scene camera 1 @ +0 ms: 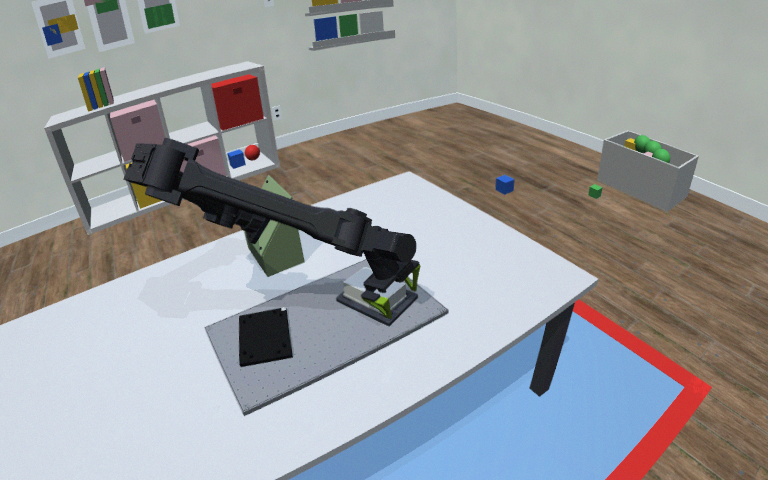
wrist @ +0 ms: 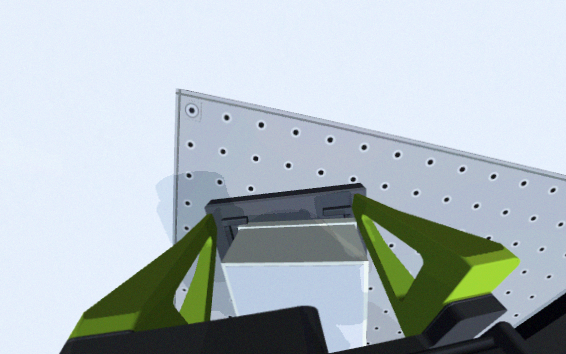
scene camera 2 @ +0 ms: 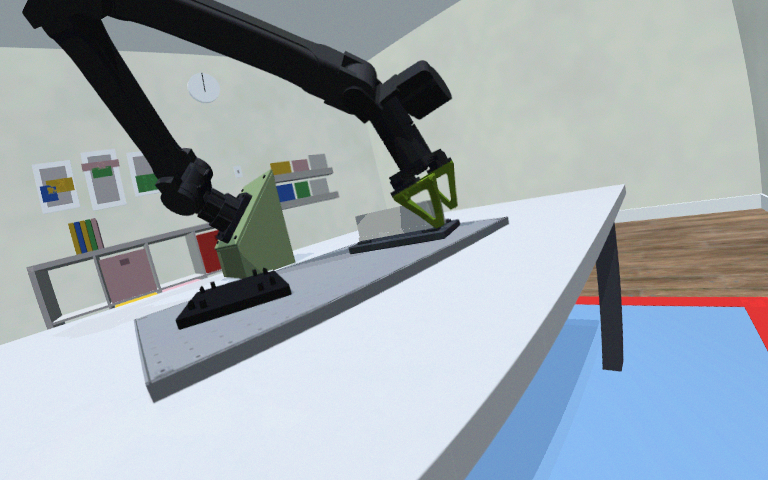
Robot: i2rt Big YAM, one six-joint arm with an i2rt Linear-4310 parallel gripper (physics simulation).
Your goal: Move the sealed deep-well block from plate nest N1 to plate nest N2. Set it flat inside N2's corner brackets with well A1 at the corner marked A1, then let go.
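Places are measured from the arm's base along level axes (x up, y left, z back), in centimetres.
Pixels of known places: gripper, between the fingertips: [scene camera 1: 402,304] [wrist: 285,210] [scene camera 2: 447,216]; arm's base, origin of its link: [scene camera 1: 261,220] [scene camera 2: 236,218].
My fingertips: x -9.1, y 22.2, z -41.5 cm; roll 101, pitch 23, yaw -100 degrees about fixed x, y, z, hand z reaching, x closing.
Note:
Ahead of a thing's pixels: the offset from my fingertips to its top centre. Level surfaces: height alone.
The sealed deep-well block @[dx +3.4, dy -3.7, dz +6.9 cm] [scene camera 1: 354,292] [scene camera 2: 382,224] [wrist: 295,287], pale with a clear, shiny top, sits flat in dark grey nest N1 @[dx -0.7, dy -3.3, dz +7.0 cm] [scene camera 1: 367,311] [scene camera 2: 396,243] [wrist: 287,204]. My gripper [scene camera 1: 402,302] [scene camera 2: 446,216] [wrist: 285,210] is open, its green fingertips low on either side of the block, near the nest's level. In the wrist view the right finger looks close to the block and the left has a small gap. The block's near part and its A1 corner are hidden by the gripper body. Nest N2 @[dx -0.3, dy -32.2, dz +7.8 cm] [scene camera 1: 265,337] [scene camera 2: 235,298] is black, empty, with small corner brackets and a white mark at its back right corner in scene camera 1.
Both nests stand on a grey perforated board @[dx -2.5, dy -18.1, dz +6.8 cm] [scene camera 1: 322,339] [scene camera 2: 328,314] [wrist: 310,150] on the white table @[dx -3.8 cm] [scene camera 1: 481,249] [scene camera 2: 339,390]. The arm is mounted on a green wedge stand [scene camera 1: 286,249] [scene camera 2: 263,240] behind the board.

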